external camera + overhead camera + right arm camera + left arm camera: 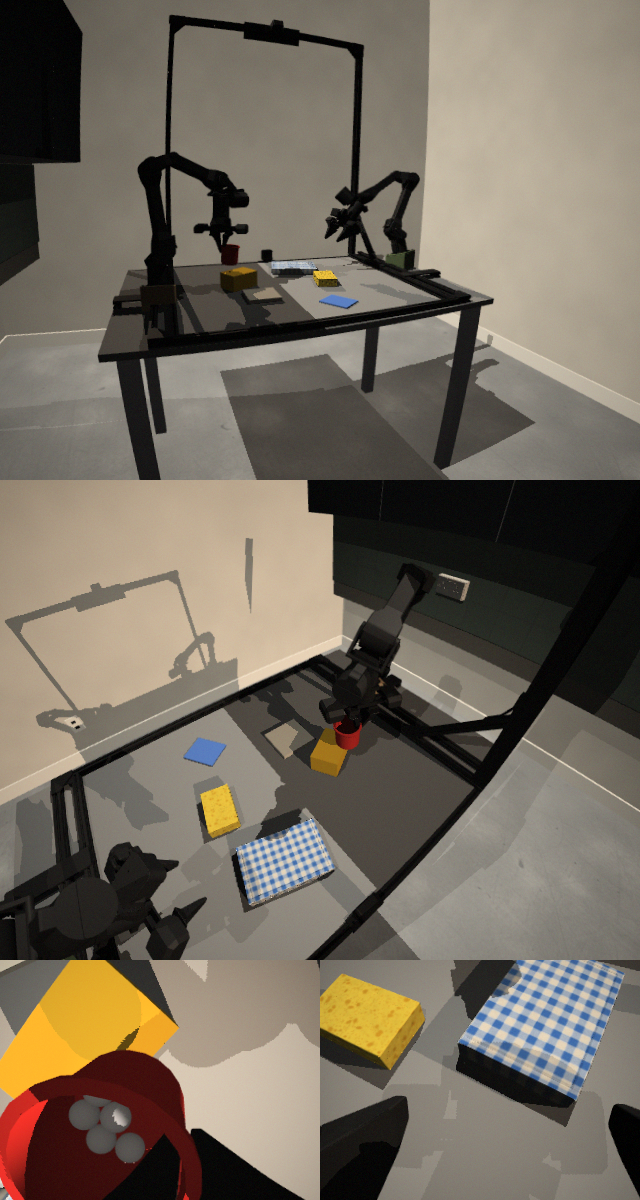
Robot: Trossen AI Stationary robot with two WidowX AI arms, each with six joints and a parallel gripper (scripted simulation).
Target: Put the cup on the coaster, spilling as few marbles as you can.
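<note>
Now: the beige square coaster 190 mm ahead of my right hand, 150 mm below it and 70 mm to the left of it. Round my right hand: blue-checked box 330 mm to the left, 140 mm below, 50 mm behind; then orange block 120 mm below, 50 mm ahead, 40 mm to the left; then blue coaster 350 mm ahead, 260 mm to the left, 150 mm below.
</note>
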